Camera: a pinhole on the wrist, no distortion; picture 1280 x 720 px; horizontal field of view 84.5 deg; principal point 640.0 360.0 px. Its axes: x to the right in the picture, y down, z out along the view. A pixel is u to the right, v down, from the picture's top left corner.
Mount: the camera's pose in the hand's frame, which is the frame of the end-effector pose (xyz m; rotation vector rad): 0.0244 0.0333 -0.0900 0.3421 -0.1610 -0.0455
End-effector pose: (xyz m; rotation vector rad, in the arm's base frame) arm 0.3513 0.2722 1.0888 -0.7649 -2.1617 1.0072
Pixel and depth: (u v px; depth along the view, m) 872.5 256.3 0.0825
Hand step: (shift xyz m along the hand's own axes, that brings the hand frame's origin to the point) 0.0374 -0.0073 -0.0134
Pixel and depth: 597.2 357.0 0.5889
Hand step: -0.1080 -0.1610 0.4511
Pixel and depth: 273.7 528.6 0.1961
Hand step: -0.1077 0.0200 0.0929
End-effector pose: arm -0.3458 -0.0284 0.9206 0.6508 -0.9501 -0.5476
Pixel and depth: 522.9 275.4 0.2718
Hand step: -0.0655 -0.0839 0.1448
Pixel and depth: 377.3 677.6 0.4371
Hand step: -0.2050 0.0860 0.3584
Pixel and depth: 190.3 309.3 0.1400
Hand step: -0.0870 -0.0160 0.0234
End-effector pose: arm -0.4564 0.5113 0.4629 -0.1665 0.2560 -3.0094
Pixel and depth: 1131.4 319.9 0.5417
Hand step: 0.3072 -0.2017 0.4595
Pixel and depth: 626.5 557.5 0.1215
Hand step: 0.0027 0.0254 0.0341
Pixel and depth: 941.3 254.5 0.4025
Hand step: 0.1268 -0.1687 0.2895
